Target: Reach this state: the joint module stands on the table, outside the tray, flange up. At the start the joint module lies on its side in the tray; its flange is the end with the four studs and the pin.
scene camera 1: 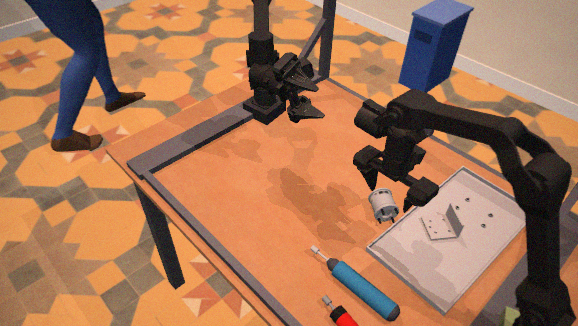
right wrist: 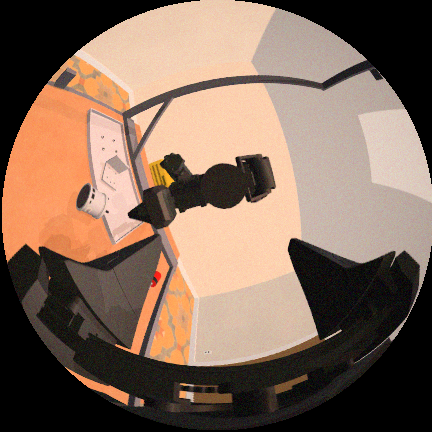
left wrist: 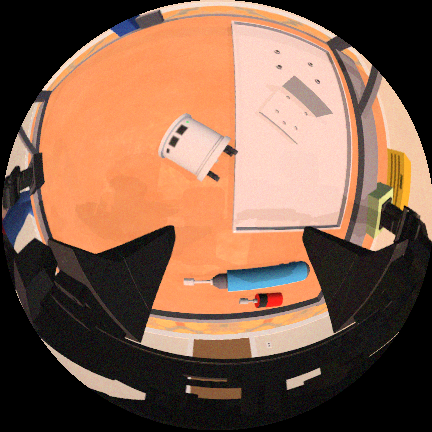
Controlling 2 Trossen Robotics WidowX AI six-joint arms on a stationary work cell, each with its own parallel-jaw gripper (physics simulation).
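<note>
The white, barrel-shaped joint module lies on its side on the table, outside the tray. Its flange studs point sideways; in the left wrist view one stud's end is close to the tray's rim. The pin cannot be made out. My left gripper is open and empty, pointing down above the module; I cannot tell its exact height. My right gripper is open and empty, far from the module at the table's back.
An angled bracket and several small nuts lie in the tray. A blue-handled driver and a red one lie near the front. A green block is beyond the tray.
</note>
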